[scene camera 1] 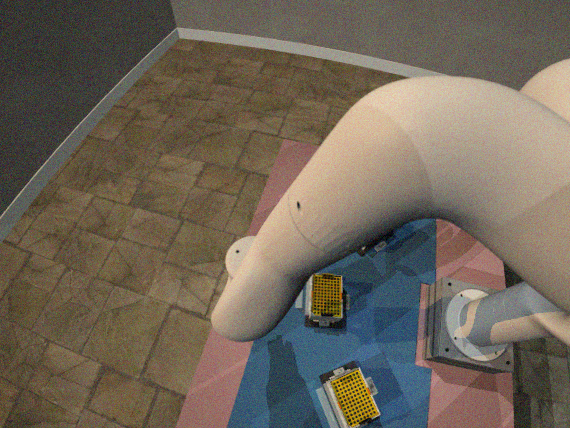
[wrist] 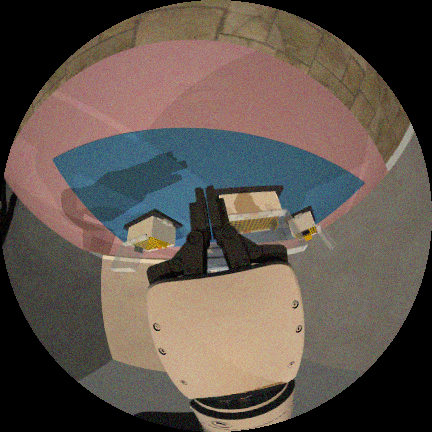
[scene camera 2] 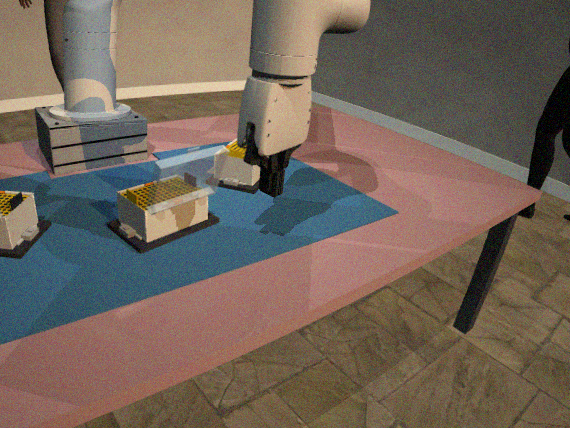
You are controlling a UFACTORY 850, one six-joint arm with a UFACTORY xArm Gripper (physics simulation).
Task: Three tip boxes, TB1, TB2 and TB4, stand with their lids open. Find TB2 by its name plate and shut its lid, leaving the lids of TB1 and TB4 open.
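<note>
TB2, the middle tip box [scene camera 1: 327, 296] [scene camera 2: 172, 212] [wrist: 250, 202], has yellow racks and a clear lid [scene camera 1: 300, 298] [scene camera 2: 172, 168] standing open on the side away from the robot's base. TB1 [scene camera 1: 356, 400] [scene camera 2: 237, 172] [wrist: 151, 230] and TB4 [scene camera 1: 369, 250] [scene camera 2: 17, 222] [wrist: 303, 220] stand on either side; TB4 is mostly hidden by the arm in scene camera 1. Their lids look open in the wrist view. No name plate is legible. My gripper [scene camera 2: 274, 191] [wrist: 205, 195] is shut and empty, low beside TB2 on TB1's side, apart from both boxes. The arm hides it in scene camera 1.
The boxes stand on a blue mat [scene camera 1: 400, 350] [scene camera 2: 240, 245] [wrist: 240, 150] on a pink table [scene camera 2: 310, 280] [wrist: 200, 85]. The robot's base [scene camera 1: 435, 320] [scene camera 2: 95, 145] stands behind the mat. A dark-clad figure [scene camera 2: 550, 120] shows at the right of scene camera 2.
</note>
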